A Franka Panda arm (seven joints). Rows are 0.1 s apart.
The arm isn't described. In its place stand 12 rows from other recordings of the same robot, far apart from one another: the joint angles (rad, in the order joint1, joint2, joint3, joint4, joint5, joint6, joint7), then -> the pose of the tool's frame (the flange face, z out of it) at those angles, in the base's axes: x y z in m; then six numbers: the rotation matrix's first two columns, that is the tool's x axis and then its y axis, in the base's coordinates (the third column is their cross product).
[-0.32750, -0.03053, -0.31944, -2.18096, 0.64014, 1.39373, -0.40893] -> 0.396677 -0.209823 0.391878 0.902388 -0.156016 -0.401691 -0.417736 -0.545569 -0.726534
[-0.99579, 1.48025, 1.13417, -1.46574, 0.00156, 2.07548, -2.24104] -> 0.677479 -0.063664 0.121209 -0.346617 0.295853 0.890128 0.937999 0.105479 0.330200
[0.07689, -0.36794, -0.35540, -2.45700, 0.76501, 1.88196, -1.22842] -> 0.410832 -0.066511 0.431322 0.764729 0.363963 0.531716 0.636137 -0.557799 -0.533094
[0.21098, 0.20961, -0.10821, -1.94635, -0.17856, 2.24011, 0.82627] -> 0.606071 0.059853 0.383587 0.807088 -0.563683 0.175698 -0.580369 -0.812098 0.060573
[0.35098, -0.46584, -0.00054, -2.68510, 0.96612, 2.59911, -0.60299] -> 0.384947 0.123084 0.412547 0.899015 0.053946 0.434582 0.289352 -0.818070 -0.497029
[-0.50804, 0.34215, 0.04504, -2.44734, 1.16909, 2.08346, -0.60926] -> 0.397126 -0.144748 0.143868 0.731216 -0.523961 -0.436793 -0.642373 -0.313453 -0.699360
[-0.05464, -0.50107, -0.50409, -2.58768, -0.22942, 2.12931, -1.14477] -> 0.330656 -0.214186 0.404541 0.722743 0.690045 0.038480 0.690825 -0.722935 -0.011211
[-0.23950, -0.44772, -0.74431, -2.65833, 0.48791, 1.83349, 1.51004] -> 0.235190 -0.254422 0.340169 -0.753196 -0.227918 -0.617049 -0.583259 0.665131 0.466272
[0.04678, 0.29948, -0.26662, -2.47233, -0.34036, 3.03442, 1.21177] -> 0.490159 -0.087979 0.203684 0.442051 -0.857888 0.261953 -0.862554 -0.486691 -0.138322
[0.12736, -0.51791, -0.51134, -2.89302, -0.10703, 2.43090, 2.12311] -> 0.318193 -0.101637 0.308775 -0.711175 -0.685504 -0.155930 -0.700654 0.709295 0.077361
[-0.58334, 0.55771, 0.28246, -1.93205, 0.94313, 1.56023, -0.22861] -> 0.544531 -0.081950 0.218724 0.779881 -0.026781 -0.625354 -0.606721 -0.277940 -0.744741
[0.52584, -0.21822, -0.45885, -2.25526, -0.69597, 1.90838, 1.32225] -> 0.478863 -0.020297 0.442584 0.580471 -0.693600 0.426583 -0.814253 -0.490036 0.311220
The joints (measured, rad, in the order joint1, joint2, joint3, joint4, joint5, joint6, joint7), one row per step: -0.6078, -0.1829, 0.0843, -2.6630, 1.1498, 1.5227, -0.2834; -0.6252, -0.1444, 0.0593, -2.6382, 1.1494, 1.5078, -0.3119; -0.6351, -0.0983, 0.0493, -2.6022, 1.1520, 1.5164, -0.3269; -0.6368, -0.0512, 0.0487, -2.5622, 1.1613, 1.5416, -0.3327; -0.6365, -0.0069, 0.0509, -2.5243, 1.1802, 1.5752, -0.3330; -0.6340, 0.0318, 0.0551, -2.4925, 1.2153, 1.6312, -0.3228; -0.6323, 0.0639, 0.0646, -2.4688, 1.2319, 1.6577, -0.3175; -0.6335, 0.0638, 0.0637, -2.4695, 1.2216, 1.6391, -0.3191; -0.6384, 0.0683, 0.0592, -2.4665, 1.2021, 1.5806, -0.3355
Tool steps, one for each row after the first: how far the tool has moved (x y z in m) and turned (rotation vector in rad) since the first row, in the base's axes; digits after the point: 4 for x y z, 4 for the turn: 0.0022, -0.0166, -0.0036, 0.0202, -0.0198, -0.0271; 0.0103, -0.0306, -0.0088, 0.0198, -0.0284, -0.0503; 0.0223, -0.0413, -0.0147, 0.0076, -0.0312, -0.0722; 0.0353, -0.0509, -0.0208, -0.0065, -0.0312, -0.1028; 0.0489, -0.0607, -0.0278, -0.0291, -0.0230, -0.1571; 0.0584, -0.0634, -0.0341, -0.0358, -0.0143, -0.1750; 0.0566, -0.0617, -0.0336, -0.0254, -0.0139, -0.1583; 0.0528, -0.0587, -0.0317, 0.0116, -0.0269, -0.1170
